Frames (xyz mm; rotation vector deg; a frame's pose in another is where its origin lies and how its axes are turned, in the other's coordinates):
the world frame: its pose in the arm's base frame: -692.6 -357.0 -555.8 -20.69 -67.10 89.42
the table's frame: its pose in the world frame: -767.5 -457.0 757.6 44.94 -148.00 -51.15
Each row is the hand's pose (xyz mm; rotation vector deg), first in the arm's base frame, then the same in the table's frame.
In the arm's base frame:
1: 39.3 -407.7 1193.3 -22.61 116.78 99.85
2: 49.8 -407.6 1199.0 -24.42 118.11 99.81
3: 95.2 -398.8 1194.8 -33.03 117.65 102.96
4: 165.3 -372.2 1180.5 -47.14 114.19 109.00
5: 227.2 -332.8 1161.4 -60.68 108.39 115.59
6: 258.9 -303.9 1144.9 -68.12 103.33 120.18
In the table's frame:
1: -86.6 -1633.4 -773.9 -37.03 -86.83 103.54
2: -79.6 -1643.0 -774.3 -38.29 -85.46 102.50
3: -62.9 -1678.8 -749.9 -42.32 -85.38 95.30
4: -49.4 -1738.9 -704.8 -48.37 -86.59 82.83
5: -51.8 -1799.1 -658.8 -54.09 -88.42 70.16
6: -61.7 -1832.6 -628.9 -57.41 -90.26 62.41

